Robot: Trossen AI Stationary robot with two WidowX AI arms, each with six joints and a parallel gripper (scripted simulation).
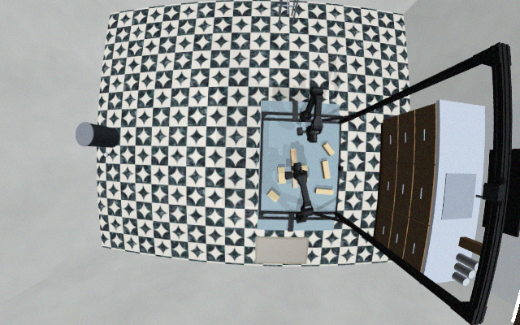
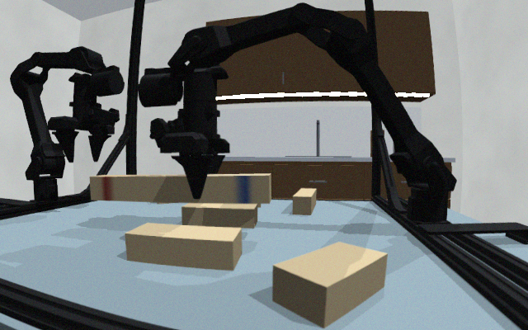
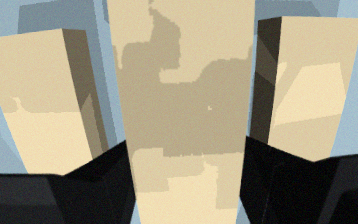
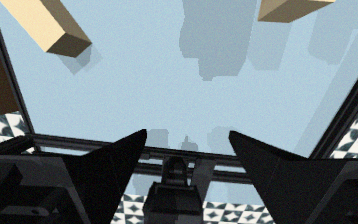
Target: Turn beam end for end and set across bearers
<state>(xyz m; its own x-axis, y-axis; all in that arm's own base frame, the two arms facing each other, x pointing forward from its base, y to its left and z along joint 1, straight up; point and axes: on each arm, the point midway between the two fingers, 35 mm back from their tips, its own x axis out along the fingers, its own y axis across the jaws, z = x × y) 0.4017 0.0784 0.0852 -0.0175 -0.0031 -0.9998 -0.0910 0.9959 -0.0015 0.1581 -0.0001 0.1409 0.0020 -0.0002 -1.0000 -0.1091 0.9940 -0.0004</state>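
My left hand is 50 mm to the left of the beam and 20 mm above it.
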